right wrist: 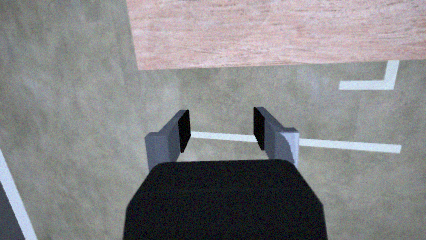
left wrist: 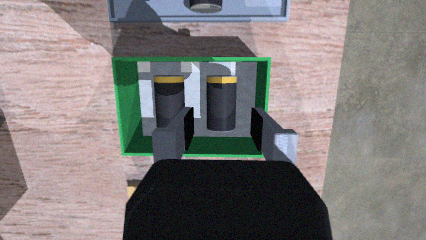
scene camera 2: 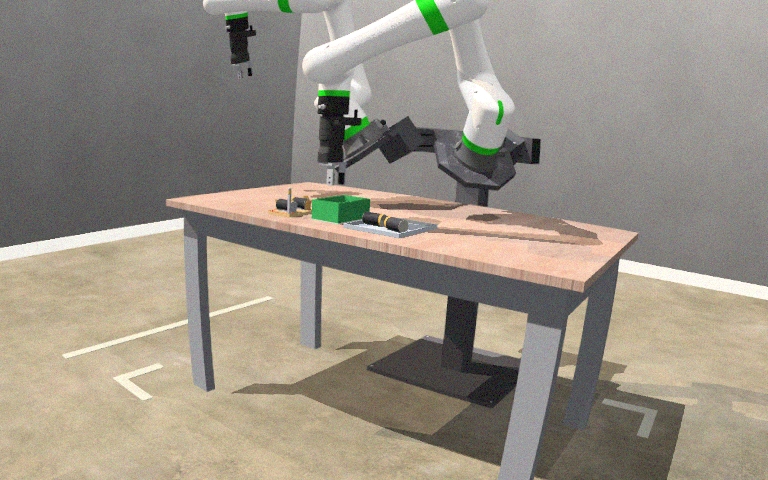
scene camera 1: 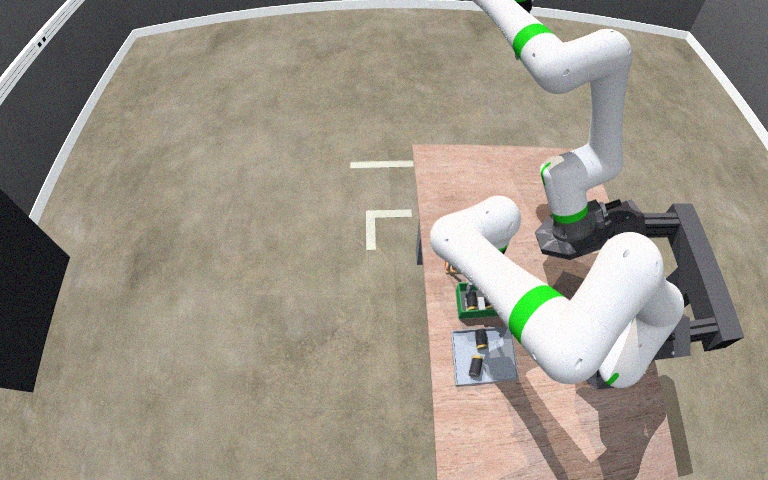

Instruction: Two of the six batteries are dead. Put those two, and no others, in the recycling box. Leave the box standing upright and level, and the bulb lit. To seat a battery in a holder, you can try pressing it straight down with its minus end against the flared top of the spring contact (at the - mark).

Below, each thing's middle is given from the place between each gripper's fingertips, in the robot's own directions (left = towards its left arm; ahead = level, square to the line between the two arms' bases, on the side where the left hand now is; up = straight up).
Right now my left hand [scene camera 2: 335, 184] is 10 mm past the grey tray [scene camera 1: 499, 363], 180 mm to the right of it and 120 mm above it. From my left hand the other things lie so: green recycling box [scene camera 2: 336, 213] 30 mm behind, 100 mm below.
My right hand is 28 cm short of the green recycling box, 68 cm to the right of it and 47 cm above it. Also, from my right hand: grey tray 30 cm ahead, 86 cm to the left, 48 cm below.
